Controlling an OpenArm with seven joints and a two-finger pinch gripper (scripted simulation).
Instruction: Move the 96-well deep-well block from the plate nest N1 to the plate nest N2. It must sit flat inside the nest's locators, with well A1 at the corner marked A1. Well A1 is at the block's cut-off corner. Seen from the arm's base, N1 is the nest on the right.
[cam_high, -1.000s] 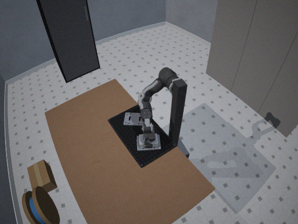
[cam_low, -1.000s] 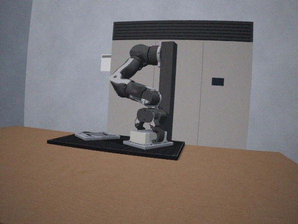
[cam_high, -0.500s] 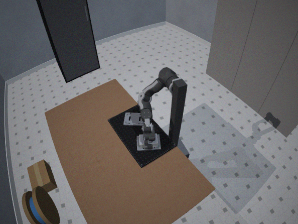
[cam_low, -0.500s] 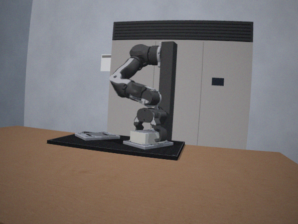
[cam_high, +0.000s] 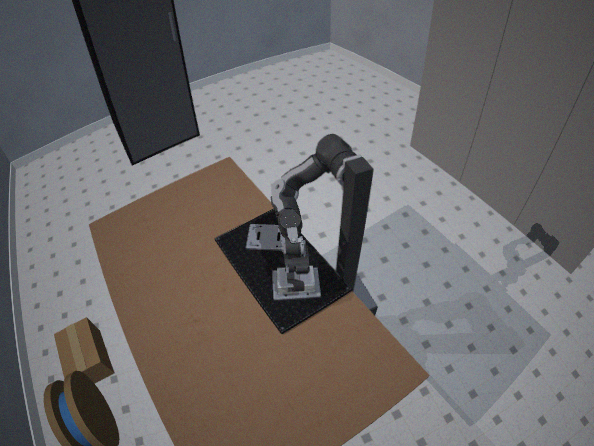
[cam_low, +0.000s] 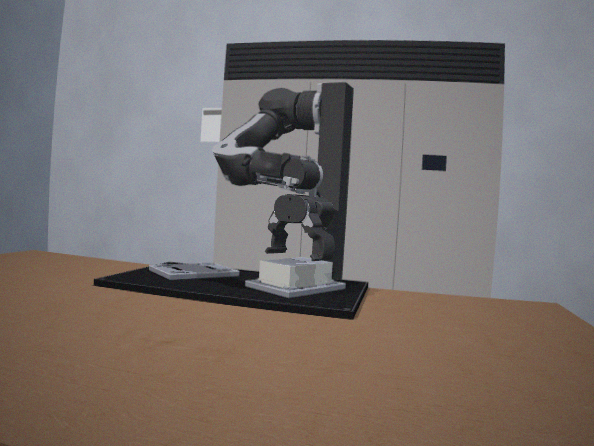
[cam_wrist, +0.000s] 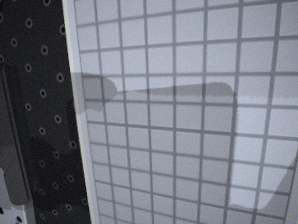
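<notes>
Right now my hand is 30 mm above the white deep-well block. Round my hand: nest: 240 mm to the right, 60 mm below, 10 mm ahead.
</notes>
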